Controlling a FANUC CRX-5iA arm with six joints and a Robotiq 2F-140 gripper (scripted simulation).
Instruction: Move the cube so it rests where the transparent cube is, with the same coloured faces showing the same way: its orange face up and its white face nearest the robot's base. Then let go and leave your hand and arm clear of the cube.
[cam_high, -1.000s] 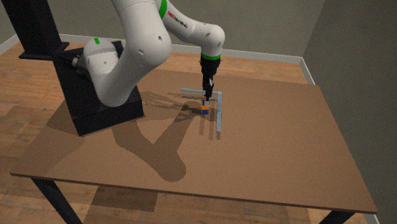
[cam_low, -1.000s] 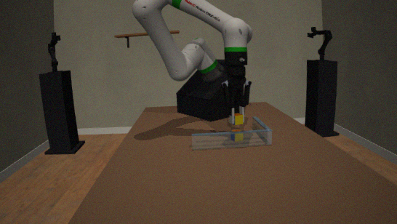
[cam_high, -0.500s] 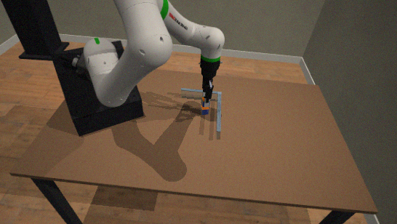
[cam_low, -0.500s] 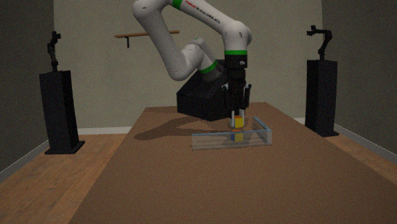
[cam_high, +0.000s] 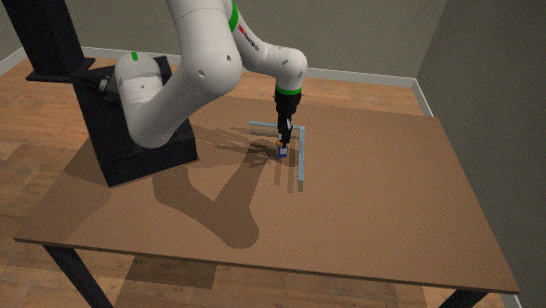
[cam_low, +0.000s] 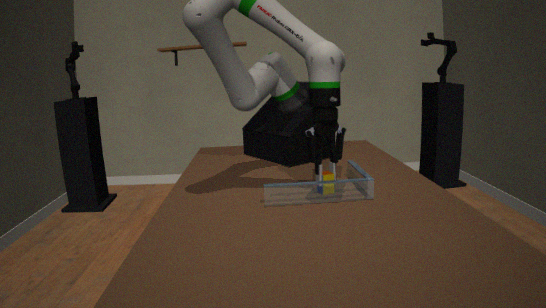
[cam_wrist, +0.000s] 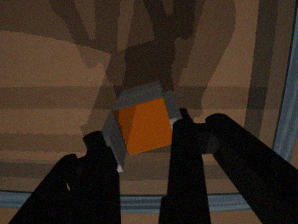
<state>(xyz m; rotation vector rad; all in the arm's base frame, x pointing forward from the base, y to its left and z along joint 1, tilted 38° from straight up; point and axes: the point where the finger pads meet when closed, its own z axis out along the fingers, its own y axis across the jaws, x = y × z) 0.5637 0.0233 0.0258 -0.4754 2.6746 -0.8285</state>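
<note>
Now: the transparent cube 40 mm below my hand. The rest, counted from my hand: wall: 80 mm ahead, 40 mm to the right, 20 mm below.
</note>
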